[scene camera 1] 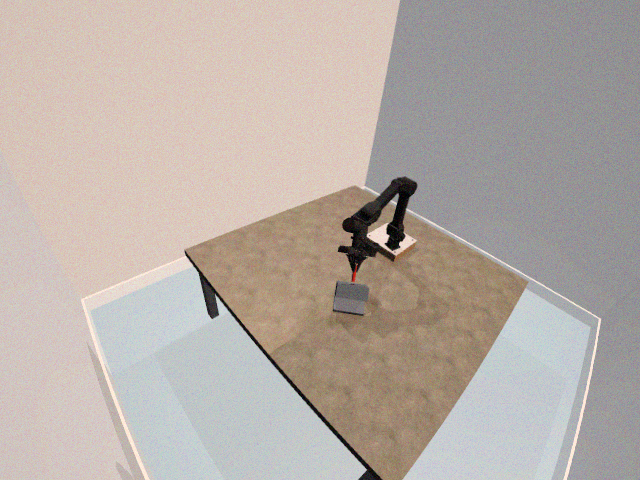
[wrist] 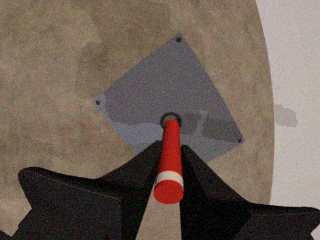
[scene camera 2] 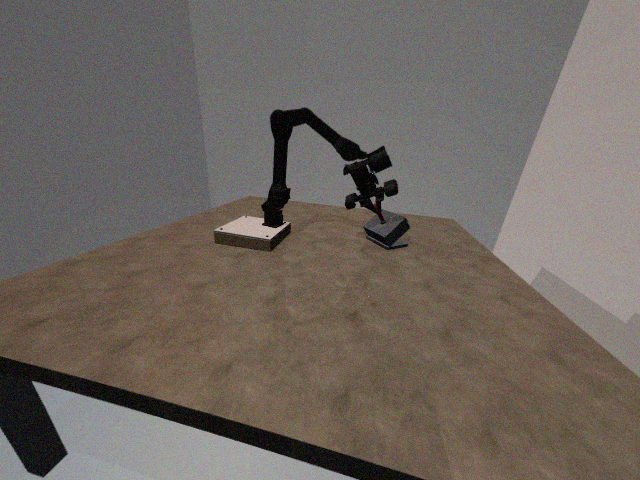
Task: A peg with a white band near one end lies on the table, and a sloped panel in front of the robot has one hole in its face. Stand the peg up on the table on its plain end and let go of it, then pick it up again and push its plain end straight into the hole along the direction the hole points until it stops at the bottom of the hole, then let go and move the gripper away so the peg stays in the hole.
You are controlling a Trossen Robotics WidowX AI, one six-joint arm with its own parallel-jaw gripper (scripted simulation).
The gripper [scene camera 2: 378, 212] carries a red peg [wrist: 169, 185]. Also in view: a grey sloped panel [scene camera 2: 395, 226].
The gripper also shows in scene camera 1 [scene camera 1: 354, 272] and in the wrist view [wrist: 171, 148]. The grey sloped panel is seen too in the wrist view [wrist: 170, 79].
